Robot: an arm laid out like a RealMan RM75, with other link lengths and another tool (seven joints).
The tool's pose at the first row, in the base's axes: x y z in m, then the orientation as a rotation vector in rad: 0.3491 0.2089 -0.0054 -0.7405 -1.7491 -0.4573
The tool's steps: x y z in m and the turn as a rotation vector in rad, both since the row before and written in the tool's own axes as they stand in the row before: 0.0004 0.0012 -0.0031 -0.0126 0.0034 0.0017; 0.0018 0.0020 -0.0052 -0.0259 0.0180 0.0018; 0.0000 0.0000 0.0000 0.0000 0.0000 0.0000; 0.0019 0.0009 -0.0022 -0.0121 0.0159 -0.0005; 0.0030 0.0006 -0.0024 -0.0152 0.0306 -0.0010; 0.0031 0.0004 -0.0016 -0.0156 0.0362 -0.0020; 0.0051 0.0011 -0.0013 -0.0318 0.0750 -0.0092; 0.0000 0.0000 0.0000 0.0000 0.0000 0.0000
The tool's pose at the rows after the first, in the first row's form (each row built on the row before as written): 0.3520 0.2079 -0.0042 -0.7497 -1.7437 -0.4686; 0.3567 0.2064 -0.0011 -0.7632 -1.7230 -0.4961; 0.3567 0.2064 -0.0011 -0.7632 -1.7230 -0.4961; 0.3585 0.2060 0.0013 -0.7656 -1.7069 -0.5121; 0.3601 0.2055 0.0048 -0.7642 -1.6769 -0.5355; 0.3611 0.2053 0.0082 -0.7600 -1.6419 -0.5613; 0.3622 0.2060 0.0134 -0.7464 -1.5713 -0.6167; 0.3622 0.2060 0.0134 -0.7464 -1.5713 -0.6167
